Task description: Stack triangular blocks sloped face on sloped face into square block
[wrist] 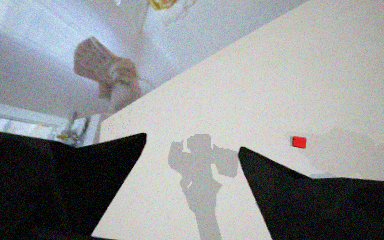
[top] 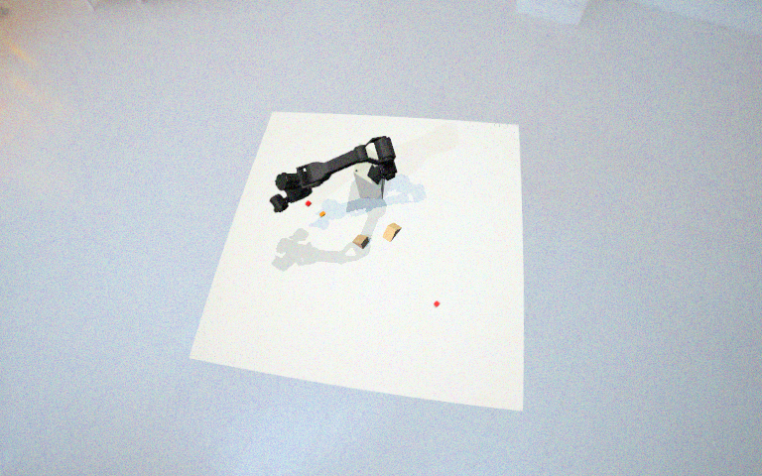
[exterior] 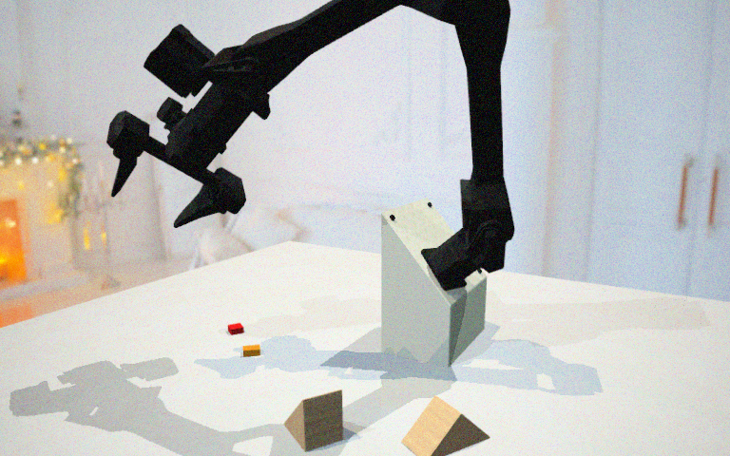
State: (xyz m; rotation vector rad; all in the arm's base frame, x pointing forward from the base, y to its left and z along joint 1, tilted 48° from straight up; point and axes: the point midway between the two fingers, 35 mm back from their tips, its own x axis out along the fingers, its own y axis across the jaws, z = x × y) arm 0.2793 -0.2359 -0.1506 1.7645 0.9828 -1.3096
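Right now my gripper tip is 410 mm to the right of the triangular block, 190 mm above it and 80 mm past it. Also, from my gripper tip: small orange block: 210 mm below, 100 mm behind, 80 mm to the left.
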